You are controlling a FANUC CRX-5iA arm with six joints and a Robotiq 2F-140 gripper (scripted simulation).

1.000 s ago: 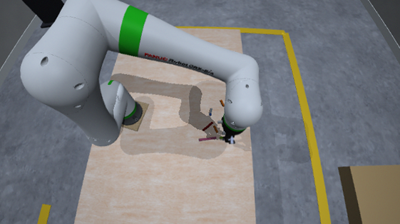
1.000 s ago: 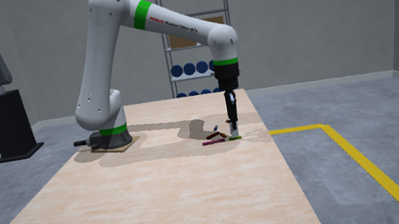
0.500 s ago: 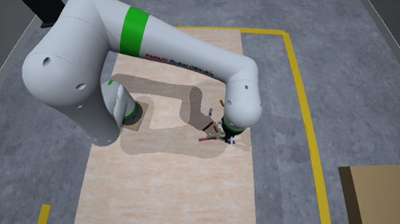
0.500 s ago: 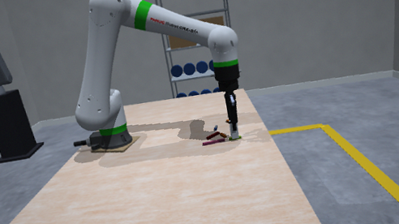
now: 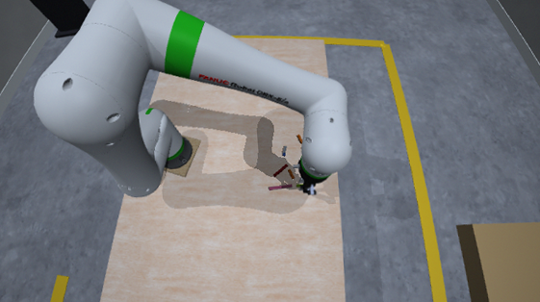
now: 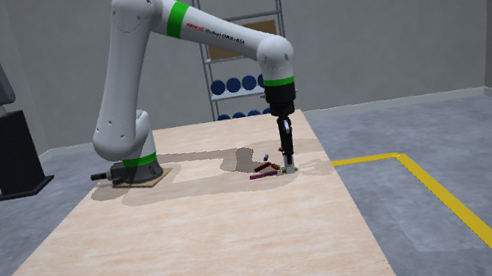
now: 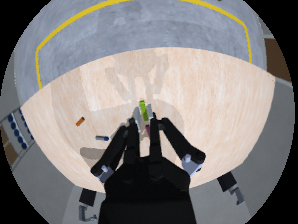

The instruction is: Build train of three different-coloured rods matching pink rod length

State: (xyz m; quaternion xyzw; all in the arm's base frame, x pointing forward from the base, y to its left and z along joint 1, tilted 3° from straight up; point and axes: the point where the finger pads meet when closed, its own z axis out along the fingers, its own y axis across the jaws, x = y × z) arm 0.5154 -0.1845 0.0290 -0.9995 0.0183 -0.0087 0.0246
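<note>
Right now my hand is 3 cm above the lime rod. Also, from my hand: pink rod: 9 cm behind, 3 cm below; then blue rod: 13 cm to the left, 6 cm behind, 3 cm below; then red rod: 8 cm behind, 7 cm to the left, 3 cm below.
</note>
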